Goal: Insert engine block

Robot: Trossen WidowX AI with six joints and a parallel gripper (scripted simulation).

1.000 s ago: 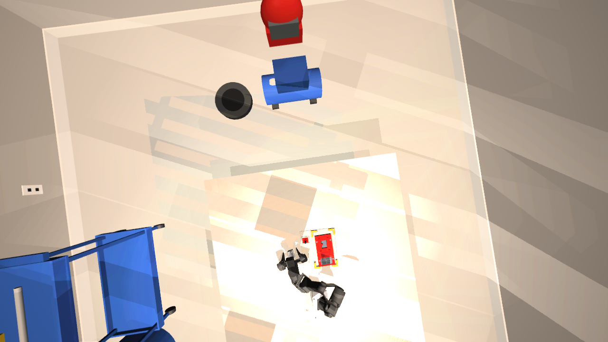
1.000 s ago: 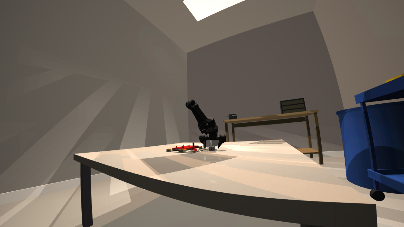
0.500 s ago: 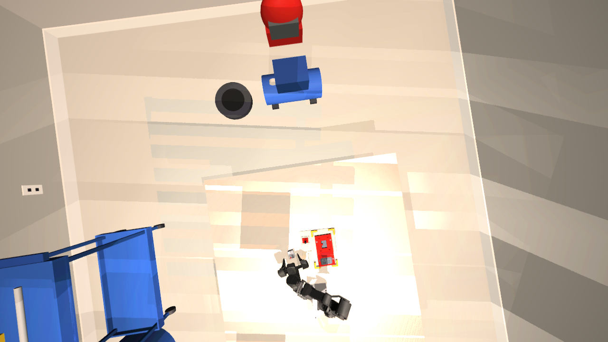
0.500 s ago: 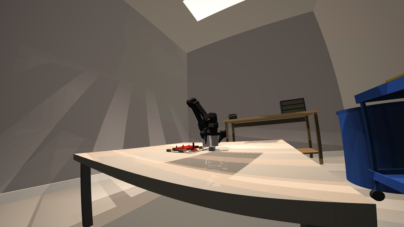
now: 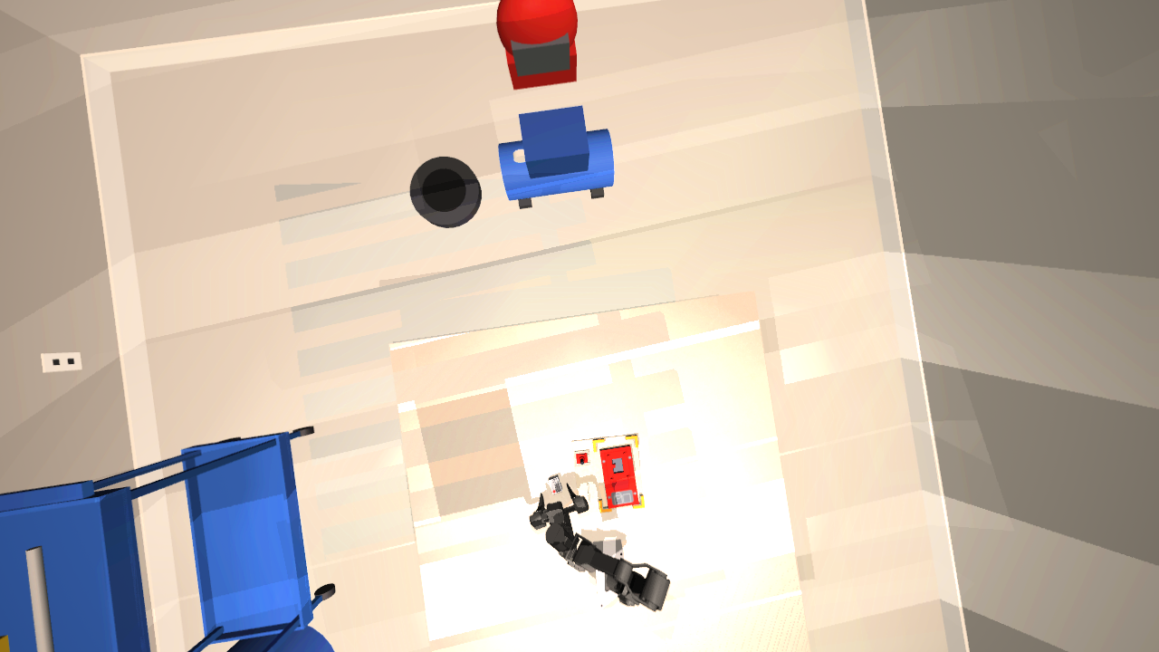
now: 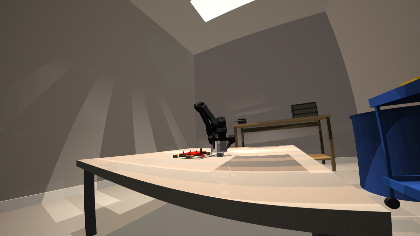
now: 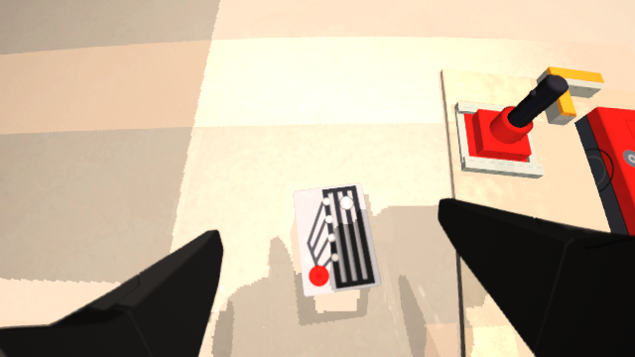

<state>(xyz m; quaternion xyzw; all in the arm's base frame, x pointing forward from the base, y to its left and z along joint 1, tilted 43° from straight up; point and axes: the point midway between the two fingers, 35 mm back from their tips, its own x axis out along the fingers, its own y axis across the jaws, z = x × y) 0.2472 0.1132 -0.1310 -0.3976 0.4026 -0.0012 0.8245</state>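
Right now the engine block is 40 mm below my gripper tip and 10 mm to the right of it.
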